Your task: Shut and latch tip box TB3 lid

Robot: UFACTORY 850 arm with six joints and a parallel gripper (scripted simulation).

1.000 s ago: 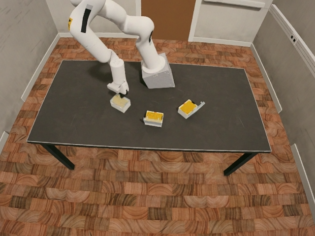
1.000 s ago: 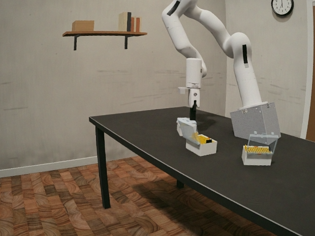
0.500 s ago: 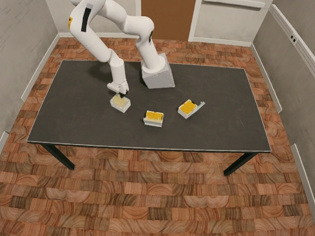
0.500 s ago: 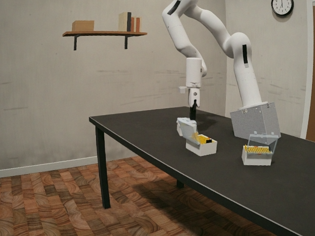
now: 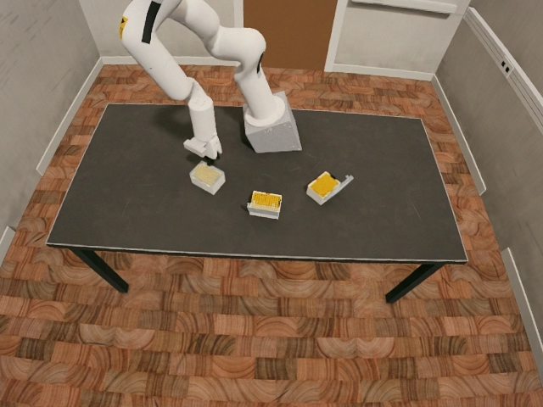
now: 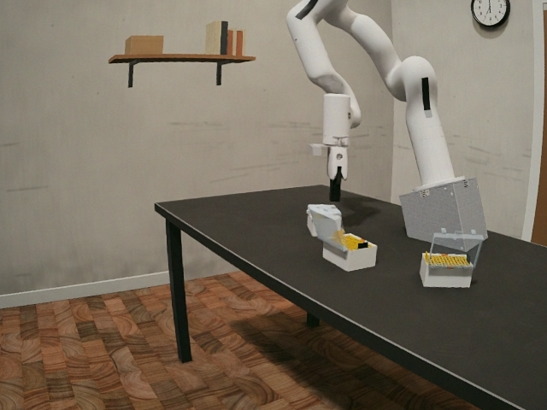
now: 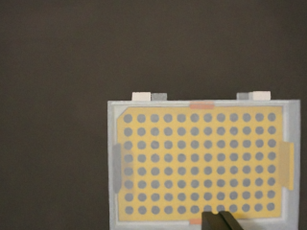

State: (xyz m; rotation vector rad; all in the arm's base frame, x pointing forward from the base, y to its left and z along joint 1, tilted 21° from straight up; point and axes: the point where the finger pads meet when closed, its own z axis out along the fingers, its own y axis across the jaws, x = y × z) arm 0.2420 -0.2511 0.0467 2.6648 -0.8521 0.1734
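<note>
Now: hand 11 cm above the label, 2 cm past it and 1 cm to the right of it. Round my hand: box lid: 24 cm ahead, 21 cm to the left, 2 cm below; then tip box: 22 cm to the left, 19 cm ahead, 5 cm below.
</note>
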